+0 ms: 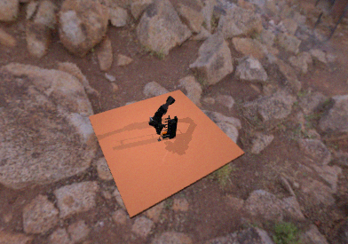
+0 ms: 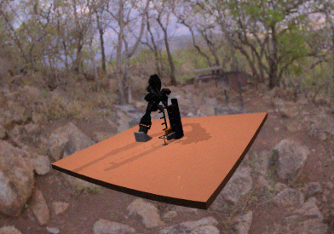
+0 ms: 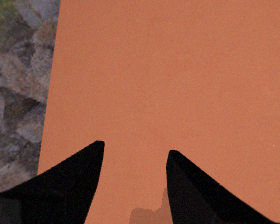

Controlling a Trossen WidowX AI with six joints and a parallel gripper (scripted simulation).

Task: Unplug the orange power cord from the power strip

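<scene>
My gripper tip is now 17 cm to the right of the orange plug, 16 cm above it and 10 cm past it.
</scene>
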